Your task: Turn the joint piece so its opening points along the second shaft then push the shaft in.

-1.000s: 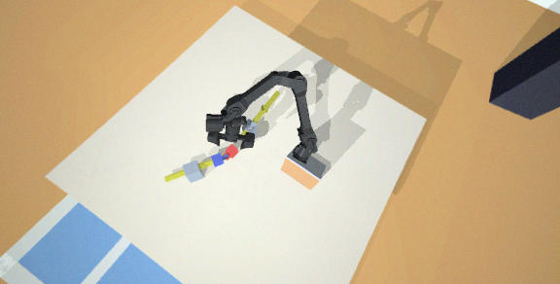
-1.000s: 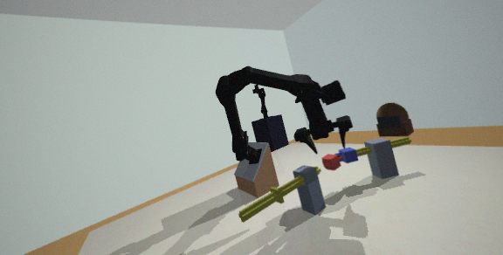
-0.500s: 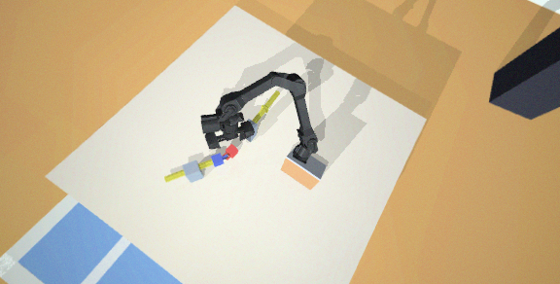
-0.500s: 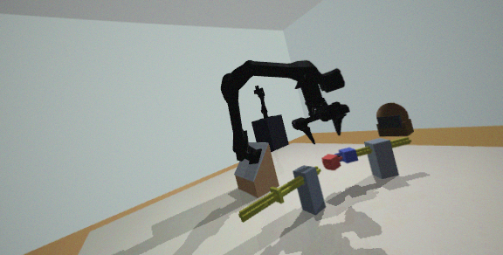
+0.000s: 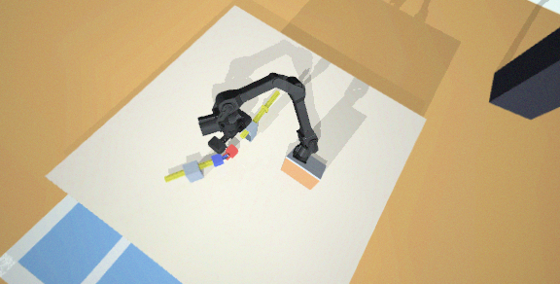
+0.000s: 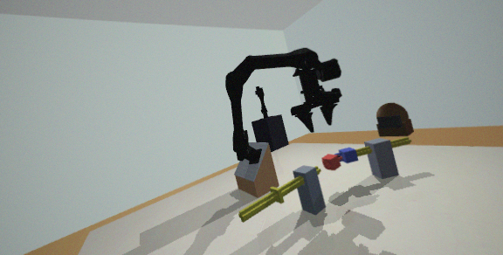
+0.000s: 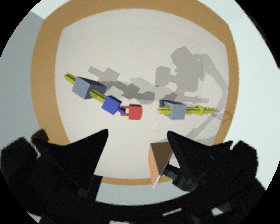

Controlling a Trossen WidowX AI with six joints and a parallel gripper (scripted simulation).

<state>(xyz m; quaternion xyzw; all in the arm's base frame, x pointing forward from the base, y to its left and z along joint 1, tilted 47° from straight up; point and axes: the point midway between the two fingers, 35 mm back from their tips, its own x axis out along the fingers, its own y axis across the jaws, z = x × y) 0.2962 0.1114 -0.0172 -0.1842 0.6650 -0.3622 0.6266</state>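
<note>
The red square joint piece lies 10 mm to the left of my gripper tip and 120 mm below it.
</note>
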